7 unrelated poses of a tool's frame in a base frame.
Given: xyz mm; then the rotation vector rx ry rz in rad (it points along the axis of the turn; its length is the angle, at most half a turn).
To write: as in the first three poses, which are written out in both.
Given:
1: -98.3, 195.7, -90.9, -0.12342, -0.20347, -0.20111
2: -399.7, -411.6, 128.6, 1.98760, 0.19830, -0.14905
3: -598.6, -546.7, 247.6, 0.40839, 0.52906, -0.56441
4: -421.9, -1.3, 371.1, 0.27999, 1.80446, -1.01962
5: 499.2, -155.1, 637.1, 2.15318, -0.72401, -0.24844
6: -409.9, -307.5, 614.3, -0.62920, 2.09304, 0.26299
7: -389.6, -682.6, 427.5, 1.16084, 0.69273, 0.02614
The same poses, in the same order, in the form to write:
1: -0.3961, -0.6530, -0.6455, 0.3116, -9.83, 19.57, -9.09
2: 0.9923, 0.0990, -0.0744, 2.0030, -39.97, -41.16, 12.86
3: 0.4668, 0.6048, -0.6452, 0.8748, -59.86, -54.67, 24.76
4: 0.1339, 0.8628, -0.4875, 2.0914, -42.19, -0.13, 37.11
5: 0.9422, -0.3168, -0.1087, 2.2852, 49.92, -15.51, 63.71
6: -0.2858, 0.9508, 0.1195, 2.2013, -40.99, -30.75, 61.43
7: 0.8586, 0.5123, 0.0193, 1.3521, -38.96, -68.26, 42.75
